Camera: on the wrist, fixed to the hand. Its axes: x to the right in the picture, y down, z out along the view.
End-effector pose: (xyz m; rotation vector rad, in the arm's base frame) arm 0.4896 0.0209 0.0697 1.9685 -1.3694 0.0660
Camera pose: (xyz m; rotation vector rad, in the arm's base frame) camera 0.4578 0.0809 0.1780 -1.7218 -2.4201 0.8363
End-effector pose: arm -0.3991 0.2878 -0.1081 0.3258 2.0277 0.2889
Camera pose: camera -0.4765 0.3444 -0.0236 -2.3970 0.4975 -1.7667
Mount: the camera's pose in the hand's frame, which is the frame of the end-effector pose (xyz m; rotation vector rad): -0.0154 0.0734 -0.1035 -0.3120 -0.1506 3.1071
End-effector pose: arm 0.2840 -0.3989 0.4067 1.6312 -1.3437 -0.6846
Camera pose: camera 0.3331 -0.3560 0.5166 -1.5559 -1.7155 0.9300
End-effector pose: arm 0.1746 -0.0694 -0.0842 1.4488 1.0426 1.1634
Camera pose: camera 0.0736 -0.0791 -0.0065 -1.0281 1.6741 -1.2675
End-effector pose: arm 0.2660 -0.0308 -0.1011 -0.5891 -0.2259 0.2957
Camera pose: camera 0.2665 -0.0307 -0.2289 0.5652 -0.6425 -2.6639
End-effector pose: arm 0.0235 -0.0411 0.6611 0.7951 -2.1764 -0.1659
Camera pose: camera 0.0703 0.0405 0.7476 -2.7113 -1.0038 0.8913
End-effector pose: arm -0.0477 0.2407 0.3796 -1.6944 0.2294 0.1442
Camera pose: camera -0.0837 0.1302 0.3265 -0.0949 -2.0518 -2.0261
